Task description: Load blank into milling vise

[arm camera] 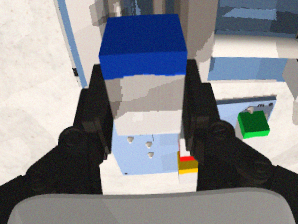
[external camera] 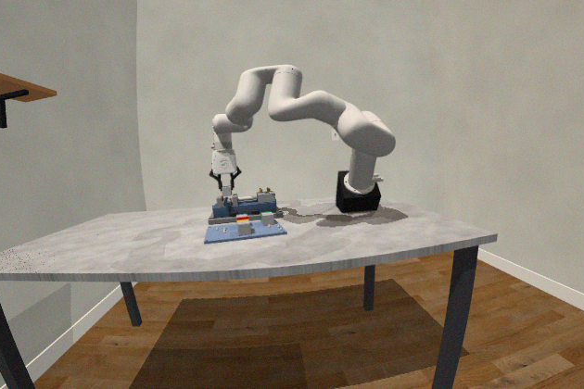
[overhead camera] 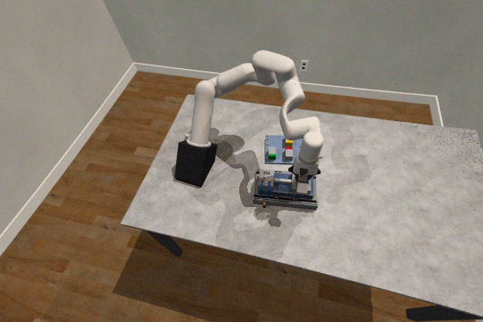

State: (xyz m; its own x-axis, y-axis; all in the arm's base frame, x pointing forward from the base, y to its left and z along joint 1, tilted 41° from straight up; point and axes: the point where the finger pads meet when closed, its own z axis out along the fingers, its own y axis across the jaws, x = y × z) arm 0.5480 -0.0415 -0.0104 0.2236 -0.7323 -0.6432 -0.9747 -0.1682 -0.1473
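Right now the blue-ended blank is 20 mm below my hand. Also, from my hand: milling vise: 100 mm below, 70 mm behind, 10 mm to the right; then work stop rod: 50 mm to the left, 50 mm below, 10 mm behind; then fixed jaw: 60 mm below, 30 mm ahead, 10 mm to the left.
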